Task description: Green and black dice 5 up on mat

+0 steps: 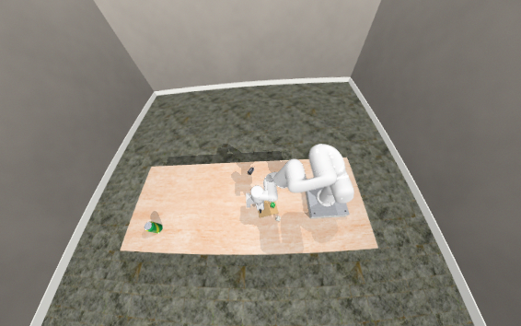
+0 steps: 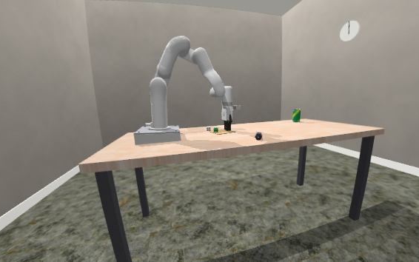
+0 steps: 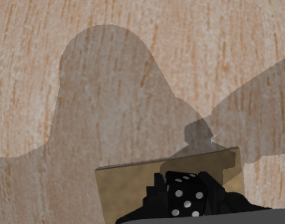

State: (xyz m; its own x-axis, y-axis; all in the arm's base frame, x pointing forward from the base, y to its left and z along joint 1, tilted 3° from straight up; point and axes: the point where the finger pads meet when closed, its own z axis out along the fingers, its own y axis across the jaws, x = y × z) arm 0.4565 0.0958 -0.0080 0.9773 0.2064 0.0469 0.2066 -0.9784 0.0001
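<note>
Right now my hand is 1 cm above the black die. The rest, counted from my hand: white die: 13 cm behind, 7 cm to the left, 1 cm below; then green die: 9 cm behind, 2 cm to the right, 1 cm below; then tan mat: 4 cm behind, 3 cm below, 1 cm to the right.
</note>
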